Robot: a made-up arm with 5 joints. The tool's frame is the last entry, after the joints. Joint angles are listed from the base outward. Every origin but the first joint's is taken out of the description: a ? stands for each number. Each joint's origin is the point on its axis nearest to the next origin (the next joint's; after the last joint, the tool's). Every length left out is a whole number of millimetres.
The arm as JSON. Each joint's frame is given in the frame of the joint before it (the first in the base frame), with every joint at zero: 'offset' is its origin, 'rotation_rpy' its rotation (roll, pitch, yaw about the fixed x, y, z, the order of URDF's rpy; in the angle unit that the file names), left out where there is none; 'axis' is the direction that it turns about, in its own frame. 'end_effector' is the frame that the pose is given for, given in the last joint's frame.
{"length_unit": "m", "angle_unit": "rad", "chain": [
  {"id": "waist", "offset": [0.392, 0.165, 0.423], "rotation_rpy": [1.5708, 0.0, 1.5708], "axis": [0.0, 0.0, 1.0]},
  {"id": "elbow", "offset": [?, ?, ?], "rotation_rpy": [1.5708, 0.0, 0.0], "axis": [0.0, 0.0, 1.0]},
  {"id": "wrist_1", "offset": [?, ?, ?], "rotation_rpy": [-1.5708, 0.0, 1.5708], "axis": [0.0, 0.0, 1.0]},
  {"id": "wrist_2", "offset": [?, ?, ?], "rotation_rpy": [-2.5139, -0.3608, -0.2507], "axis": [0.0, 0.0, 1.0]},
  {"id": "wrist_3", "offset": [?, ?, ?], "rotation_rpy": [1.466, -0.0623, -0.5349], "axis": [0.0, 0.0, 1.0]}
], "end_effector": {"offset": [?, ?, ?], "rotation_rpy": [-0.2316, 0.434, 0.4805]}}
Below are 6 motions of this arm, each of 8 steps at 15 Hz.
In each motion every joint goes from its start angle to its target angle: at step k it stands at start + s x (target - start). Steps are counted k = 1, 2, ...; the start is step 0. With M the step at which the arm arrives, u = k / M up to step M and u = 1 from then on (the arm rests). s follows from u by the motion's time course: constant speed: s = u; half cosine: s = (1 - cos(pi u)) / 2; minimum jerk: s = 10 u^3 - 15 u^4 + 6 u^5.
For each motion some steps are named. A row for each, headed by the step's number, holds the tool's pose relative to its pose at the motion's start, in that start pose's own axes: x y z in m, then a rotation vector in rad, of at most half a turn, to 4 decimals.
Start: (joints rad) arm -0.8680 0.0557 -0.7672 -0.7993 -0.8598
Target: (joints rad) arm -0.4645 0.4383 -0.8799 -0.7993 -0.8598
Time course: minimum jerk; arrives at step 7
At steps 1, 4, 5, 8:
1: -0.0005 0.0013 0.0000 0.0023 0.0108 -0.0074
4: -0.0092 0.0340 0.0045 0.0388 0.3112 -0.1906
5: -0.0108 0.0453 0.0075 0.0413 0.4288 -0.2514
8: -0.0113 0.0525 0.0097 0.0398 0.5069 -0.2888

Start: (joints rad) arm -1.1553 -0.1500 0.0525 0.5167 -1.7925
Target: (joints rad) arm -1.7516 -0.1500 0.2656 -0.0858 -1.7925
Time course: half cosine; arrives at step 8
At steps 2, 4, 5, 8:
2: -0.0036 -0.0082 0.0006 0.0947 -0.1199 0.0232
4: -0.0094 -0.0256 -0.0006 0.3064 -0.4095 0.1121
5: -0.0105 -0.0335 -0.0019 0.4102 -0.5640 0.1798
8: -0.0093 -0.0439 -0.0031 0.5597 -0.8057 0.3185

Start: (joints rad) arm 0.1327 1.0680 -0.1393 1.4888 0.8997
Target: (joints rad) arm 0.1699 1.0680 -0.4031 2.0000 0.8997
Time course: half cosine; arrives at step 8
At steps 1, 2, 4, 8:
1: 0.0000 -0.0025 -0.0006 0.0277 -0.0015 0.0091
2: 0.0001 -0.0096 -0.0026 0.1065 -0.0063 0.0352
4: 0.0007 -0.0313 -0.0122 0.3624 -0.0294 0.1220
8: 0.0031 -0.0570 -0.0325 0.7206 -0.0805 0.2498

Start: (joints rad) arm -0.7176 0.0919 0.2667 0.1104 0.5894
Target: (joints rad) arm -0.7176 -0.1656 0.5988 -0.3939 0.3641
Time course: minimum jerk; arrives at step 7
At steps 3, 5, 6, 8:
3: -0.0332 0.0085 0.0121 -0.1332 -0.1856 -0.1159
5: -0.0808 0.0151 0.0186 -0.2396 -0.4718 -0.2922
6: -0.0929 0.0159 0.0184 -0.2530 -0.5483 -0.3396
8: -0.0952 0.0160 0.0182 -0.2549 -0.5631 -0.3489

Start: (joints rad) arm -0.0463 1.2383 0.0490 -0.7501 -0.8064
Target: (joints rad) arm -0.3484 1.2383 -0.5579 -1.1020 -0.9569
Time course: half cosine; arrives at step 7
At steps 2, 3, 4, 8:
2: -0.0007 0.0029 -0.0080 -0.0275 -0.0367 -0.0247
3: -0.0014 0.0060 -0.0165 -0.0557 -0.0784 -0.0489
4: -0.0019 0.0093 -0.0258 -0.0856 -0.1275 -0.0733
8: -0.0021 0.0147 -0.0417 -0.1338 -0.2188 -0.1090

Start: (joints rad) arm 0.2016 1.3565 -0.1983 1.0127 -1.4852
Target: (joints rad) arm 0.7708 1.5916 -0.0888 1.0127 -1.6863
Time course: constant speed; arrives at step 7
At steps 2, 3, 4, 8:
2: 0.0023 -0.0041 -0.0116 0.0241 0.1370 -0.1301
3: 0.0026 -0.0063 -0.0172 0.0348 0.2020 -0.2001
4: 0.0023 -0.0085 -0.0227 0.0446 0.2645 -0.2732
8: -0.0017 -0.0146 -0.0380 0.0669 0.4354 -0.5102

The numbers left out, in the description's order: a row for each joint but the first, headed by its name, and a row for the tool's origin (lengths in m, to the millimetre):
elbow: -0.092 -0.103 0.0
wrist_1: 0.114 -0.107 0.0
wrist_2: 0.058 0.041 0.0
wrist_3: -0.052 -0.039 0.0
tool: 0.063 0.008 0.0

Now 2 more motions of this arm.
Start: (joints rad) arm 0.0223 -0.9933 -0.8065 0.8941 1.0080
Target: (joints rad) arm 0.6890 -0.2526 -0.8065 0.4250 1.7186
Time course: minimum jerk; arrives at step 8
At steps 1, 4, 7, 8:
1: 0.0007 0.0002 0.0025 -0.0175 -0.0163 0.0071
4: 0.0086 0.0187 0.0688 -0.5387 -0.4724 0.1875
7: -0.0046 0.0502 0.1151 -1.0160 -0.8652 0.2703
8: -0.0053 0.0512 0.1163 -1.0305 -0.8772 0.2710

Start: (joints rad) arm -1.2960 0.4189 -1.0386 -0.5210 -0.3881
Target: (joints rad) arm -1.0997 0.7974 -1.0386 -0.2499 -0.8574
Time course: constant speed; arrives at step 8
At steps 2, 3, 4, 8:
2: 0.0040 -0.0003 -0.0001 0.1170 0.1607 -0.1221
3: 0.0054 -0.0003 -0.0005 0.1705 0.2438 -0.1837
4: 0.0065 -0.0001 -0.0012 0.2207 0.3286 -0.2456
8: 0.0071 0.0021 -0.0046 0.3853 0.6837 -0.4959

